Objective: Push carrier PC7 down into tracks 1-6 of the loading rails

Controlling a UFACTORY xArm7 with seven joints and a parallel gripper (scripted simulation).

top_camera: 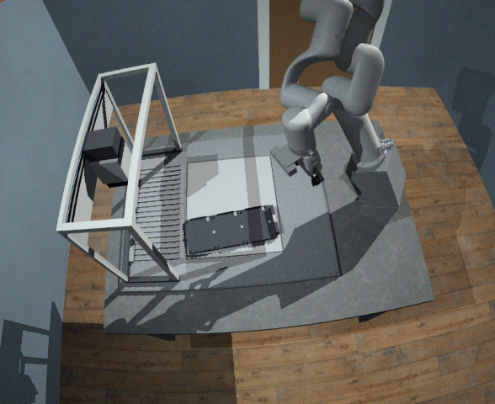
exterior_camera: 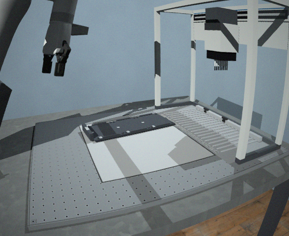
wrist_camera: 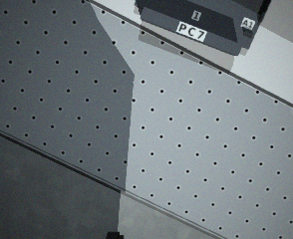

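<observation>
Now: the carrier PC7 26 cm ahead of my hand, 23 cm below it and 9 cm to the left of it. Also, from my hand: dark pipetting head 60 cm ahead, 10 cm above, 1 cm to the left.
</observation>
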